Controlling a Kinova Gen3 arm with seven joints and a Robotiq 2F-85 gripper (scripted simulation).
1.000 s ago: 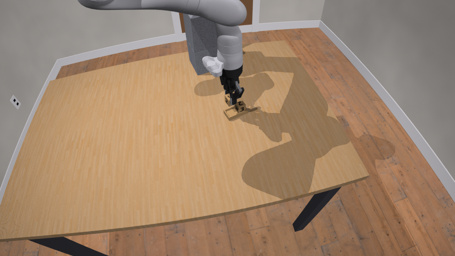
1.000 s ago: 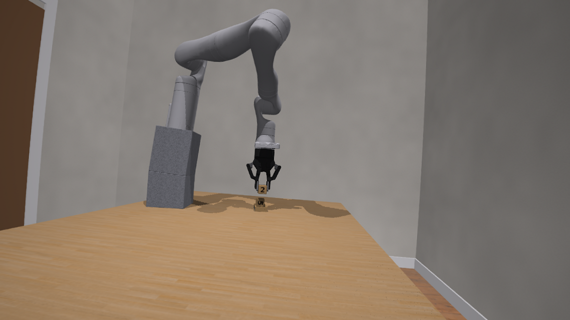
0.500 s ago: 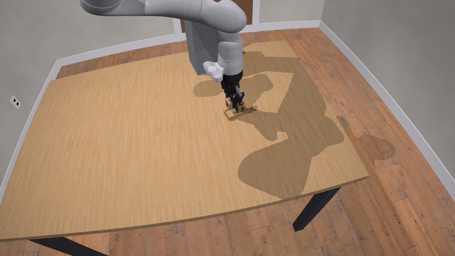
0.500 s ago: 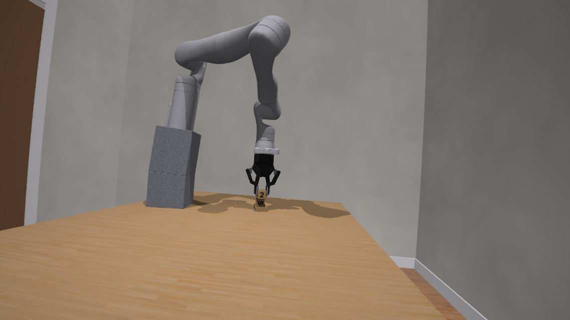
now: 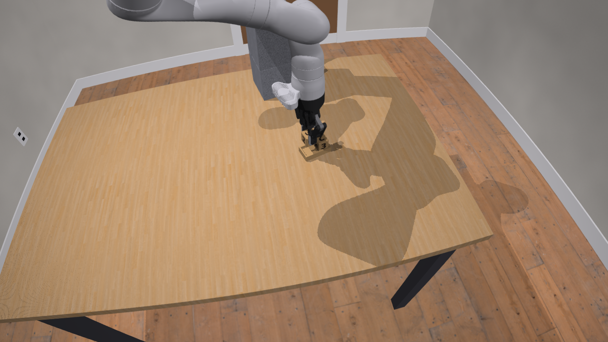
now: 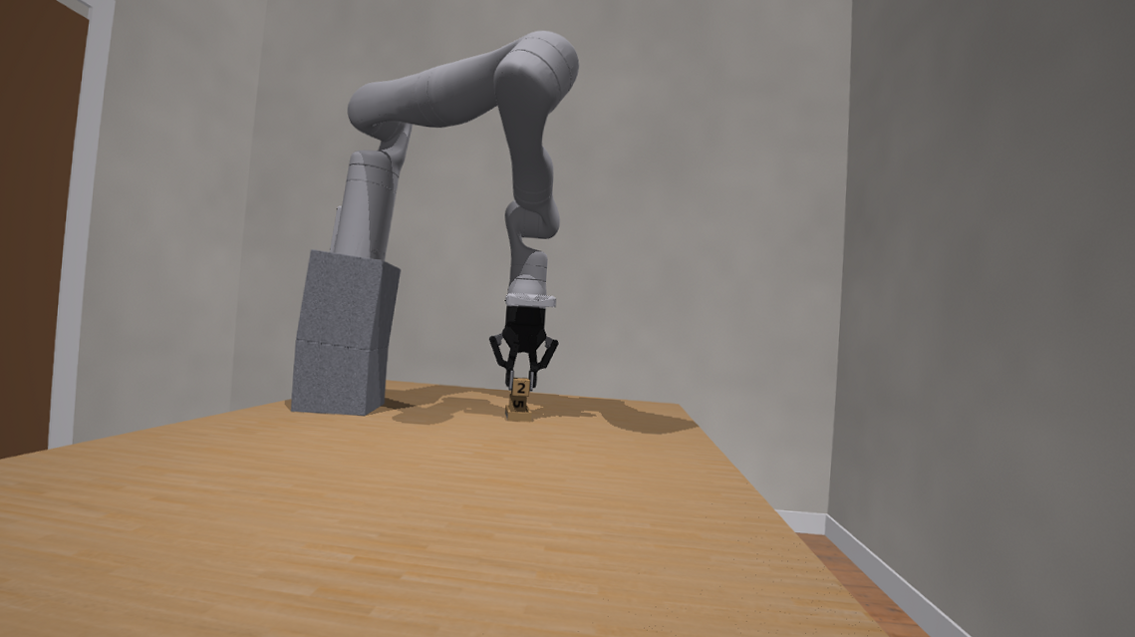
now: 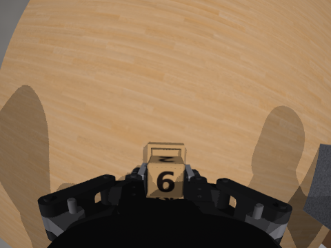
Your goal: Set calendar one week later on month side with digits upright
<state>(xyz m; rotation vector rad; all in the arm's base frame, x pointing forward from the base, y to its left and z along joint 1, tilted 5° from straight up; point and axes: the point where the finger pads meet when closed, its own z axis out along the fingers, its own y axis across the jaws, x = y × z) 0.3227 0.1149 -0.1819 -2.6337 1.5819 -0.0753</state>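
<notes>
Right now my hand is 60 mm above the wooden tray, 10 mm to the right of it and 10 mm past it.
</notes>
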